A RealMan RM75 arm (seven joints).
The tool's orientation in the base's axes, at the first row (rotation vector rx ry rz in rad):
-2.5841, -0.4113, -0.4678
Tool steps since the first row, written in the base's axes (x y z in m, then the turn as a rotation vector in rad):
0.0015, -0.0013, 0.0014, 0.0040, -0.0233, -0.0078
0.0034, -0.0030, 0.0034, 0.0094, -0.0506, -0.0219
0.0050, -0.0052, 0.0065, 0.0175, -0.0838, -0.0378
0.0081, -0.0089, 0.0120, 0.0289, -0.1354, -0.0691
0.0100, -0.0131, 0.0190, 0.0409, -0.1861, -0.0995
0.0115, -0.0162, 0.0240, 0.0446, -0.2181, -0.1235
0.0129, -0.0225, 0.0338, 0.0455, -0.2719, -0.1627
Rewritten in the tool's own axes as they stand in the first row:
0.0016, 0.0011, -0.0014, -0.0042, 0.0242, -0.0043
0.0038, 0.0024, -0.0035, -0.0104, 0.0547, -0.0050
0.0060, 0.0036, -0.0067, -0.0161, 0.0919, -0.0065
0.0102, 0.0056, -0.0124, -0.0287, 0.1520, -0.0038
0.0138, 0.0071, -0.0198, -0.0401, 0.2112, -0.0011
0.0165, 0.0082, -0.0251, -0.0528, 0.2490, 0.0036
0.0204, 0.0101, -0.0360, -0.0783, 0.3103, 0.0091

